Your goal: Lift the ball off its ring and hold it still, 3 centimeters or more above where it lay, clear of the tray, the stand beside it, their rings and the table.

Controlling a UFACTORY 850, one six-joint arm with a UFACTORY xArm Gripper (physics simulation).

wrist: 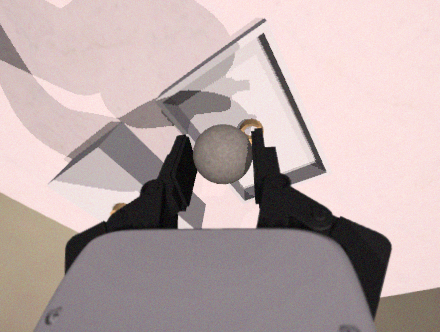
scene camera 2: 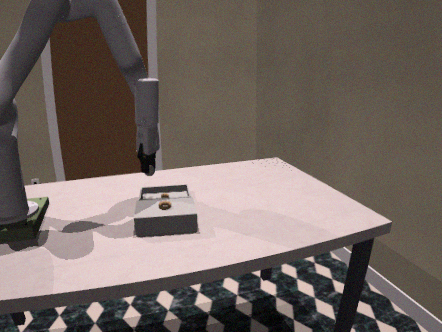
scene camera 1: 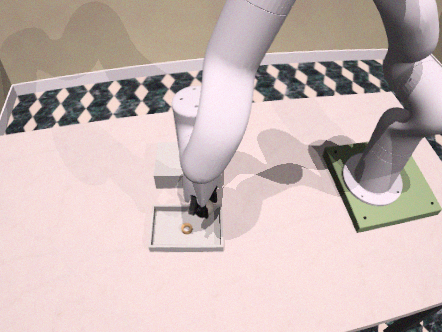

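A grey ball [wrist: 222,154] [scene camera 2: 150,172] is between the two black fingers of my gripper [wrist: 222,148] [scene camera 2: 148,166] [scene camera 1: 201,210], which is shut on it. In scene view 2 the ball hangs in the air, clearly above the tray [scene camera 2: 165,189] [scene camera 1: 186,248] [wrist: 292,100] and the stand [scene camera 2: 166,225] [scene camera 1: 167,181] [wrist: 95,170]. The ball is hard to make out in scene view 1. An orange ring [scene camera 1: 186,233] [scene camera 2: 165,195] [wrist: 250,121] lies in the tray, partly hidden by the right finger in the wrist view. Another orange ring [scene camera 2: 165,208] [wrist: 118,206] lies on the stand.
The tray and the stand are side by side on the pale table [scene camera 1: 75,280] [scene camera 2: 275,200]. The arm's base stands on a green plate [scene camera 1: 420,190] [scene camera 2: 42,205] at the right in scene view 1. The arm hides part of the stand there.
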